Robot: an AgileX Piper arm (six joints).
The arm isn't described. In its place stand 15 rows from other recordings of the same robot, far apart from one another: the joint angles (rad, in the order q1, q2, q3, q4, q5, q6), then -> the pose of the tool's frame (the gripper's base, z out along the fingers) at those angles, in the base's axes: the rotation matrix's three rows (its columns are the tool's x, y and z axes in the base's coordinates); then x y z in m.
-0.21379, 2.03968, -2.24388, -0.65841, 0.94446, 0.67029 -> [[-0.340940 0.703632 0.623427], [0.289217 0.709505 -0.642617], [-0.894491 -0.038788 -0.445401]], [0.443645 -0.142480 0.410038]
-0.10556, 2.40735, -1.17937, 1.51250, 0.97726, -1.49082 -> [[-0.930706 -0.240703 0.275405], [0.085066 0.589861 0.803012], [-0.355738 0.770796 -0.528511]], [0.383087 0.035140 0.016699]
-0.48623, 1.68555, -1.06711, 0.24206, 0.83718, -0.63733 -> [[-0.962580 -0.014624 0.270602], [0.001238 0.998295 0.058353], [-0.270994 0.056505 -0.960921]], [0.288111 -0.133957 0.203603]
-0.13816, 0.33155, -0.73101, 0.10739, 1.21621, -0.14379 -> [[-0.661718 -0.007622 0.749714], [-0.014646 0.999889 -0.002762], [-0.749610 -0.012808 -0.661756]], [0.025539 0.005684 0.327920]
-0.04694, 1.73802, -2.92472, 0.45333, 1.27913, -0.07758 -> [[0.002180 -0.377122 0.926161], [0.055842 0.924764 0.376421], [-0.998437 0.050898 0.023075]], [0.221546 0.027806 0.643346]
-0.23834, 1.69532, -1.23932, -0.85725, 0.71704, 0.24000 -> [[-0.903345 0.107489 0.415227], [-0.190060 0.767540 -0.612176], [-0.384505 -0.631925 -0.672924]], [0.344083 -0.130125 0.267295]
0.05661, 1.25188, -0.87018, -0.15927, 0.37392, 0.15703 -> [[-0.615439 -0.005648 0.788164], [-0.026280 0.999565 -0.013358], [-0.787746 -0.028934 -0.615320]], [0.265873 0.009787 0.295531]
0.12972, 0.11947, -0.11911, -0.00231, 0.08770, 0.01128 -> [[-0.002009 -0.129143 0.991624], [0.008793 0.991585 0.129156], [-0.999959 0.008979 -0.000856]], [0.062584 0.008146 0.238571]
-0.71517, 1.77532, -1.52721, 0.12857, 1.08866, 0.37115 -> [[-0.389332 0.866014 0.313751], [0.887968 0.443417 -0.122043], [-0.244814 0.231085 -0.941629]], [0.289927 -0.238126 0.287511]
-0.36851, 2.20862, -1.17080, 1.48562, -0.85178, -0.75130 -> [[-0.097412 0.985961 0.135618], [0.489475 0.166109 -0.856050], [-0.866559 -0.017008 -0.498784]], [0.350786 -0.208591 0.090219]
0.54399, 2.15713, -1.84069, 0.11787, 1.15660, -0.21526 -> [[-0.740145 -0.664531 0.102879], [-0.641558 0.743669 0.188043], [-0.201468 0.073176 -0.976758]], [0.383802 0.243598 0.212412]
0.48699, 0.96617, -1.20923, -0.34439, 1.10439, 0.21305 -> [[-0.614484 -0.218748 0.757996], [-0.268088 0.961515 0.060150], [-0.741982 -0.166249 -0.649479]], [0.158507 0.052882 0.420298]
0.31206, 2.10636, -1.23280, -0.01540, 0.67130, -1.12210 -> [[-0.122626 -0.986289 0.110437], [-0.991681 0.126158 0.025562], [-0.039144 -0.106383 -0.993554]], [0.362202 0.115931 0.093793]
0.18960, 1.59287, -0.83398, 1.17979, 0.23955, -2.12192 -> [[-0.117543 -0.750626 0.650188], [-0.832052 0.431847 0.348135], [-0.542101 -0.500069 -0.675320]], [0.309402 0.079702 0.204192]
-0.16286, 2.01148, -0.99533, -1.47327, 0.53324, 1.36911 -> [[-0.856492 0.340876 0.387588], [0.063420 0.814716 -0.576381], [-0.512249 -0.469086 -0.719416]], [0.354110 -0.104841 0.108796]
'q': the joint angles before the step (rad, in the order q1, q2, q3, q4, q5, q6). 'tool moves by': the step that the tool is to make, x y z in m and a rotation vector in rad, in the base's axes. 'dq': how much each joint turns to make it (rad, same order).
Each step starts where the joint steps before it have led.
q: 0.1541 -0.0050 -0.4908 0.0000 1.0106 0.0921
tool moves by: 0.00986 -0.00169 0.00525 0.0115 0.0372 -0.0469
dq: 0.0000 0.0662 -0.0142 -0.0417 -0.0159 0.0584
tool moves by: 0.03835 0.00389 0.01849 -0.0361 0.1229 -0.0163
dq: -0.0002 0.2462 -0.0707 -0.0290 -0.0480 0.0122
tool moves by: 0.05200 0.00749 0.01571 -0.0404 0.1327 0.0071
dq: 0.0002 0.2844 -0.1068 -0.0105 -0.0410 -0.0109
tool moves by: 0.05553 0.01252 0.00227 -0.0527 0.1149 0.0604
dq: 0.0231 0.2645 -0.1061 0.0013 -0.0395 -0.0482
